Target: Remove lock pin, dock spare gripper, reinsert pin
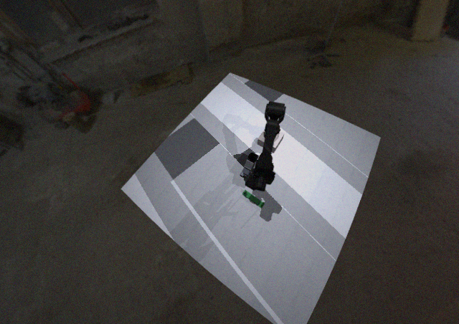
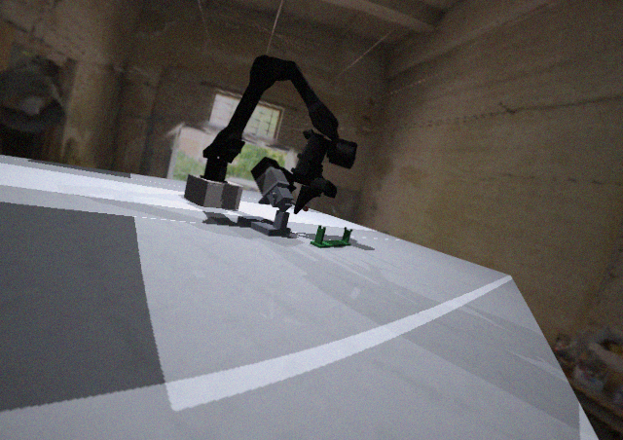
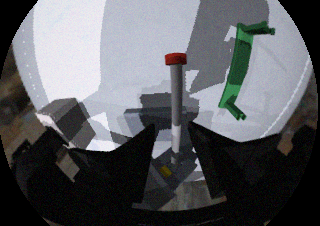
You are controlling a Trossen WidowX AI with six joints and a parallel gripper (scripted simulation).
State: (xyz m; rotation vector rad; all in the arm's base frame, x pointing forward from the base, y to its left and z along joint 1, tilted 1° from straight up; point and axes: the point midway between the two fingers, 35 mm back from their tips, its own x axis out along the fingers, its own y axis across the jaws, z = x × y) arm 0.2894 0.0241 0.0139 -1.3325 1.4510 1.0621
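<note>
Right now the grey mount is 10 mm behind my gripper tip and 40 mm to the right of it. The rest, counted from my gripper tip: green cradle (120 mm ahead, 50 mm to the left, 30 mm below); black spare gripper (40 mm behind, 40 mm to the right, 60 mm above).
</note>
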